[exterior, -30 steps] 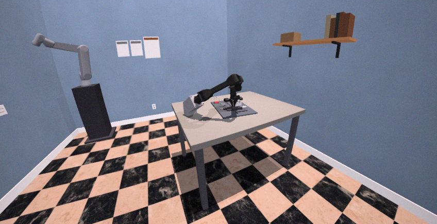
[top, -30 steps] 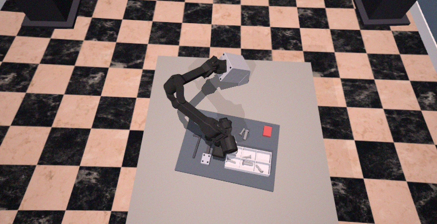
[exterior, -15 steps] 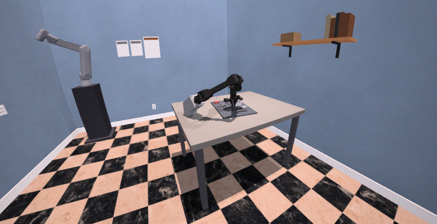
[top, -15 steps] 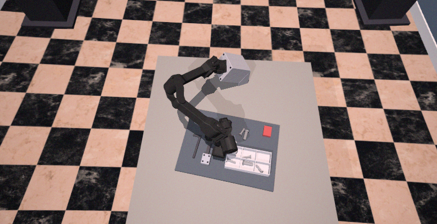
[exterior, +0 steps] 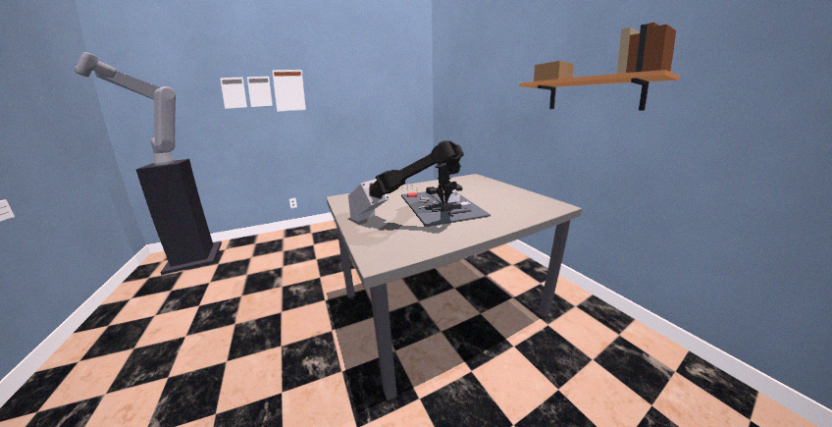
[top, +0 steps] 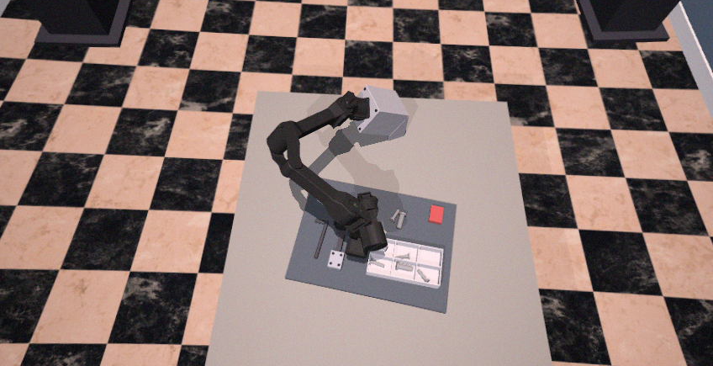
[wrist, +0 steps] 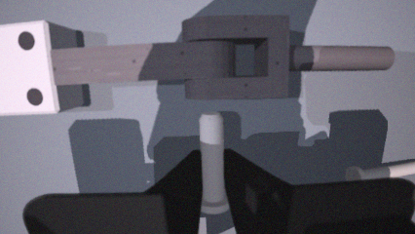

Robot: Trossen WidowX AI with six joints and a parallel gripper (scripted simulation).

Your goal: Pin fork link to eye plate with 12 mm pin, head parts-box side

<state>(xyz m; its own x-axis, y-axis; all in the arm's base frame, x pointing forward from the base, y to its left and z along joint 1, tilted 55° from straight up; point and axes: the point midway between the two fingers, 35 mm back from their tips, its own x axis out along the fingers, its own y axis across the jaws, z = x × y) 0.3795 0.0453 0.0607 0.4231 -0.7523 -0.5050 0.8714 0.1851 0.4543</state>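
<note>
My hand is 5 cm to the left of the eye plate and 3 cm above it. Also, from my hand: dark fork link: 4 cm behind, 5 cm to the right, 3 cm below; then pin: 2 cm behind, 6 cm to the left, 4 cm below; then dark mat: 1 cm ahead, 5 cm to the left, 5 cm below.
</note>
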